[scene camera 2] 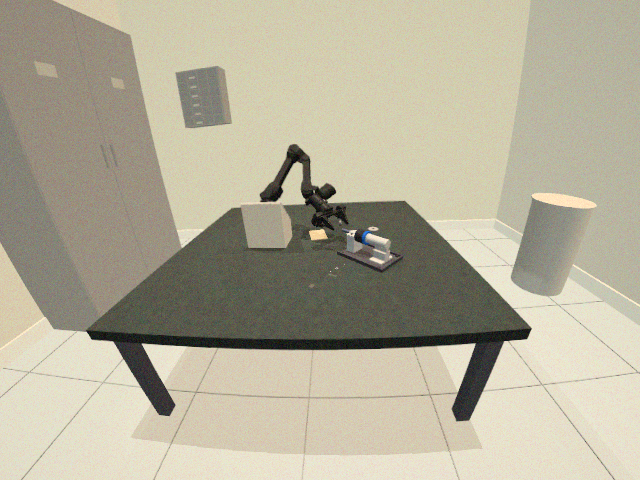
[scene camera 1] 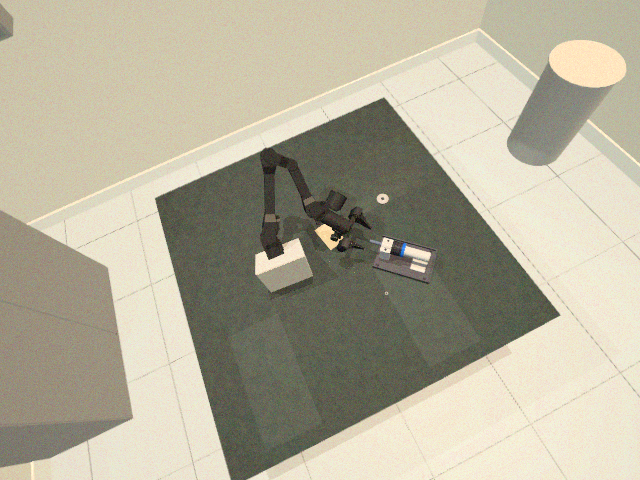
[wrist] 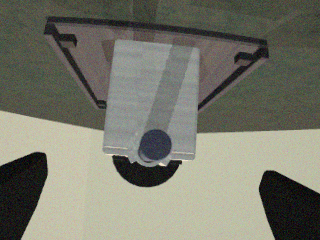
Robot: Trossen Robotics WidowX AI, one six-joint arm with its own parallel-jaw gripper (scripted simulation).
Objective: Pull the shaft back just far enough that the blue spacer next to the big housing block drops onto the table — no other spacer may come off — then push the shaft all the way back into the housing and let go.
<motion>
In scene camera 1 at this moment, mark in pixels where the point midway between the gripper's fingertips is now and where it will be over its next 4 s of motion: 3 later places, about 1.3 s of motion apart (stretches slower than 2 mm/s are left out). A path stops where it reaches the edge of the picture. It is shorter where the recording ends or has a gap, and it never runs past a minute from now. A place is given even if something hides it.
My gripper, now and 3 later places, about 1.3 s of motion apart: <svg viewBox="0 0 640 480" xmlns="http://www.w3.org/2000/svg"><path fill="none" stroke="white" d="M367 238L376 243L379 245L375 244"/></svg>
</motion>
